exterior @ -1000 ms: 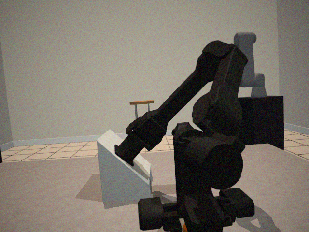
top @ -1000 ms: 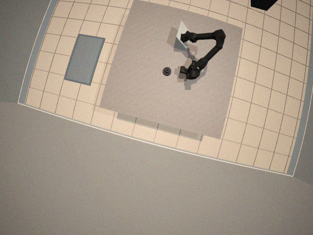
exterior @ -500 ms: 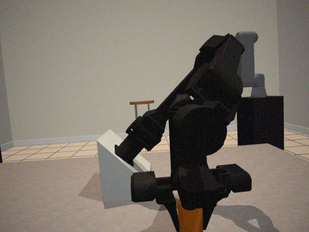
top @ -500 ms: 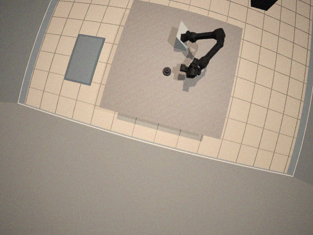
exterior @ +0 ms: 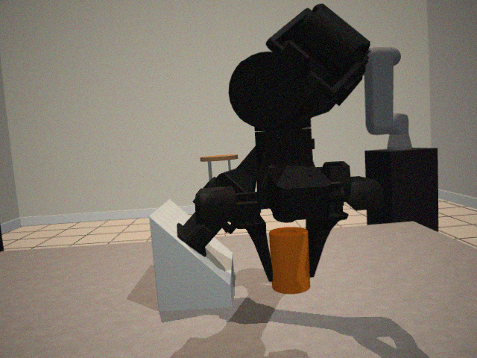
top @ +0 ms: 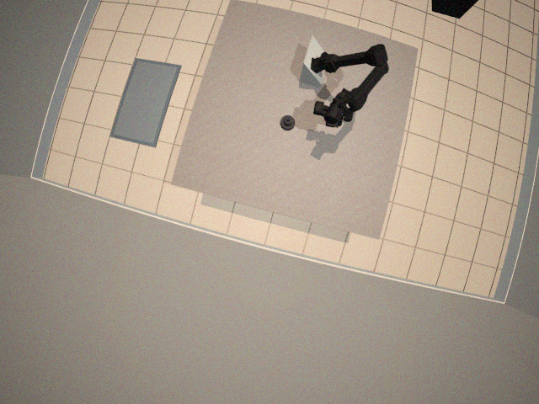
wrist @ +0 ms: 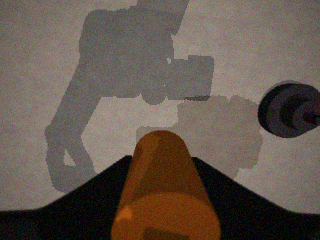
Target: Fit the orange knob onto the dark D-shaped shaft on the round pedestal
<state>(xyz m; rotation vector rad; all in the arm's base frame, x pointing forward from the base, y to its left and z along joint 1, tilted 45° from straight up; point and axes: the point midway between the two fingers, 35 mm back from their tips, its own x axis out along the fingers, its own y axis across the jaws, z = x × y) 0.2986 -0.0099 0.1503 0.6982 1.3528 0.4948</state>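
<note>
Now: gripper tip 20 cm to the left of the dark round pedestal and 11 cm above it. From my gripper tip the other things lie so: orange knob 2 cm above.
</note>
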